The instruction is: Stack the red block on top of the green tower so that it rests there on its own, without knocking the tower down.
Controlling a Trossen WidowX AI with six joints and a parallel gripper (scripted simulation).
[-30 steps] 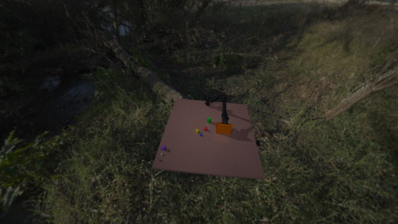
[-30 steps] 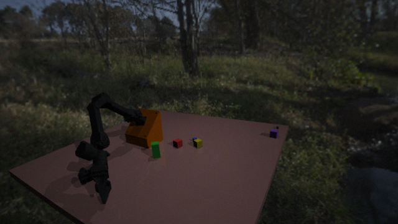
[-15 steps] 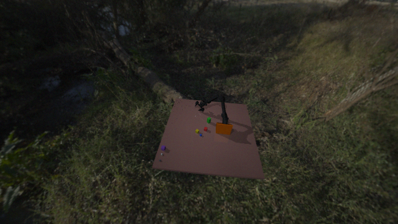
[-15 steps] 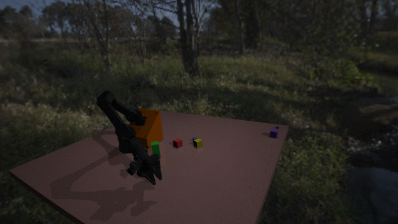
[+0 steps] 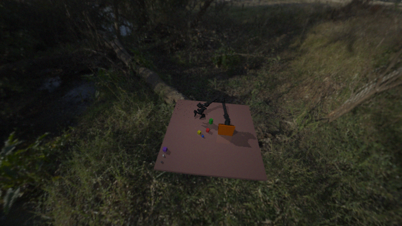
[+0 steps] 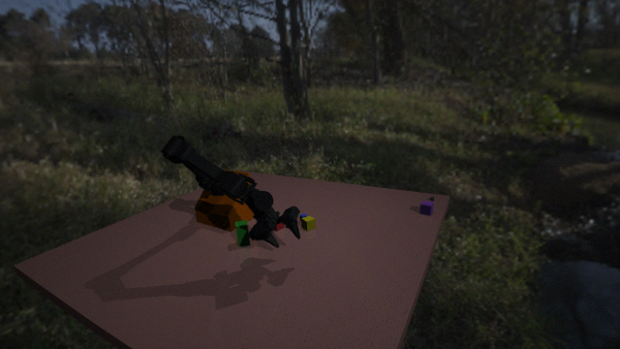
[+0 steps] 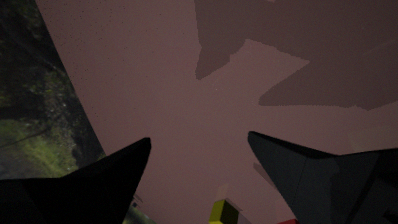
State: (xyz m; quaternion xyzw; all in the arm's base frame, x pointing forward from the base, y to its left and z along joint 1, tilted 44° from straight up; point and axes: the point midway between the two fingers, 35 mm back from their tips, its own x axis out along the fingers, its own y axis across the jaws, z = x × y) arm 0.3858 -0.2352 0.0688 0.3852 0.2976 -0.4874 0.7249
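The red block is 15 cm behind my gripper tip, 20 cm to the left of it and 4 cm below it. Also, from my gripper tip: purple block: 41 cm ahead, 51 cm to the left, 4 cm below; then yellow block: 3 cm behind, 24 cm to the left, 4 cm below; then small blue block: 8 cm behind, 30 cm to the left, 5 cm below.
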